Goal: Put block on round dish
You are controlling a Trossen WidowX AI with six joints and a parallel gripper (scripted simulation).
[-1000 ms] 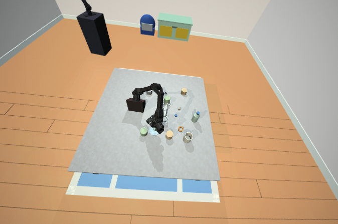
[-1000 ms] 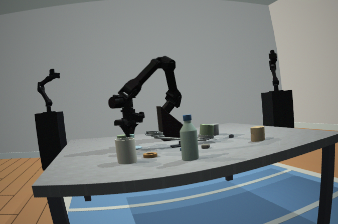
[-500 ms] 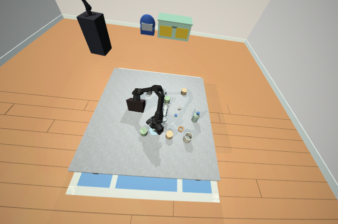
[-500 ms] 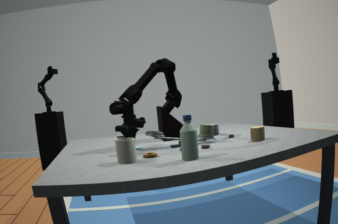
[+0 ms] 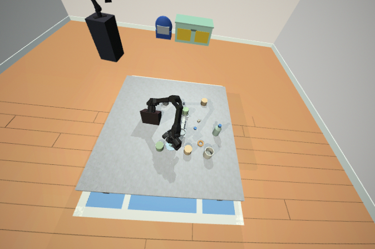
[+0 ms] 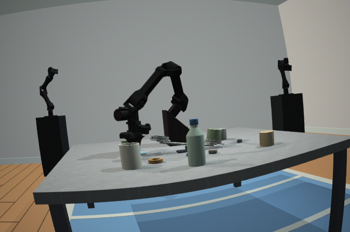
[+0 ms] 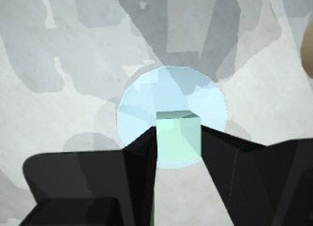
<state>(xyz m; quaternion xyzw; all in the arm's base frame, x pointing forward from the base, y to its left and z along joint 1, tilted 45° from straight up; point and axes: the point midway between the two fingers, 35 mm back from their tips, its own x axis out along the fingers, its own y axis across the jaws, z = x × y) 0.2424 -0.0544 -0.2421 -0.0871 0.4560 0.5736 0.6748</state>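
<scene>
Now: gripper tip right at the block. From my gripper tip the other things lie so: blue piece (190 mm ahead, 230 mm to the left, 10 mm below); pale blue round dish (10 mm below); small balance (70 mm ahead, 250 mm to the left, 10 mm above).
</scene>
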